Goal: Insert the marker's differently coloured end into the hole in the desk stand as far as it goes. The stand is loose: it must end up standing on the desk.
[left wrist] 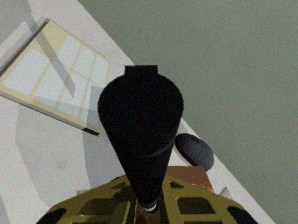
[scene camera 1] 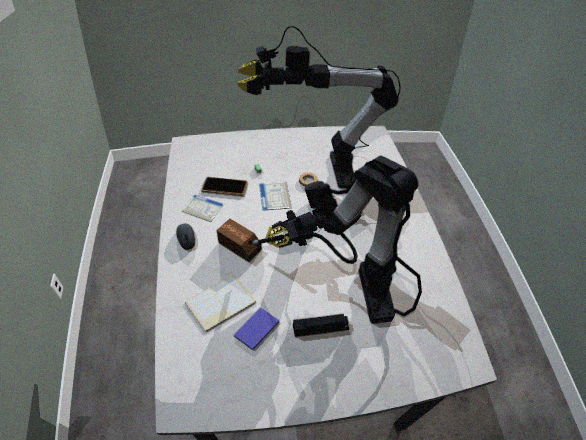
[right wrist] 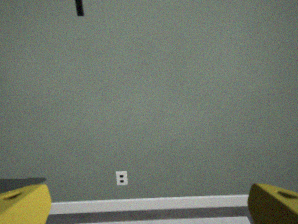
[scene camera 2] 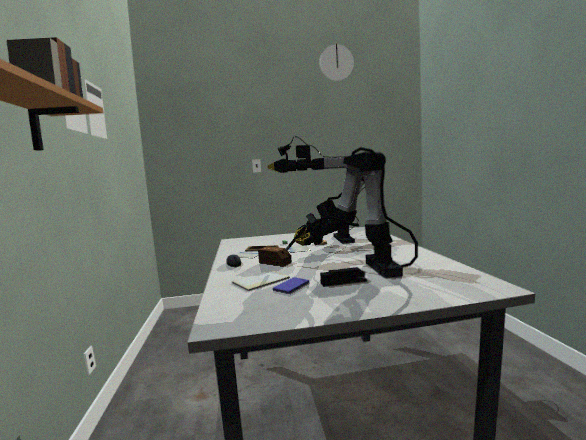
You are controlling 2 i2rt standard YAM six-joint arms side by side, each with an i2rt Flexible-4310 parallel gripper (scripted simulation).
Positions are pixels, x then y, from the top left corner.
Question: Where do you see a brown desk stand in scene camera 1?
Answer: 235,237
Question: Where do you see a dark mouse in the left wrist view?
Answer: At 198,153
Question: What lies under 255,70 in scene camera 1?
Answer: My right gripper.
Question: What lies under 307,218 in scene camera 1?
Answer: My left gripper.
